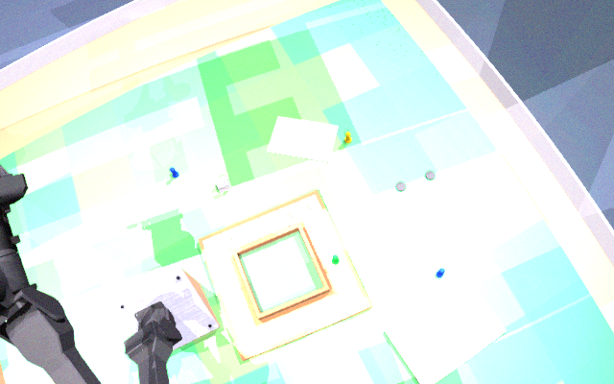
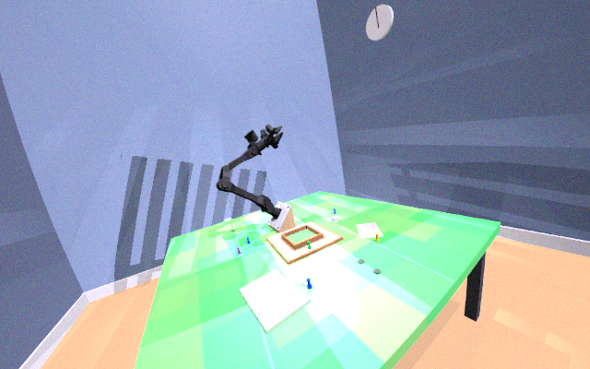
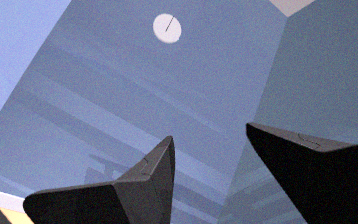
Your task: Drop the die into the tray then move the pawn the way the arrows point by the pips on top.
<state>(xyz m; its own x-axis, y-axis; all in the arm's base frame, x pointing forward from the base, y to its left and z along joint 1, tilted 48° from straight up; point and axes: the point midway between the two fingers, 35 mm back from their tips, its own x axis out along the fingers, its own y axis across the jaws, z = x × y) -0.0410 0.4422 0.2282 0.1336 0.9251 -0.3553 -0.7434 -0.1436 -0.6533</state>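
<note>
The white die is 570 mm below my gripper tip, 270 mm ahead of it and 80 mm to the left of it. Also, from my gripper tip: green pawn (550 mm below, 410 mm ahead, 200 mm to the right); then wooden-framed green tray (570 mm below, 300 mm ahead, 170 mm to the right); then magenta pawn (560 mm below, 460 mm to the right, 170 mm ahead).
</note>
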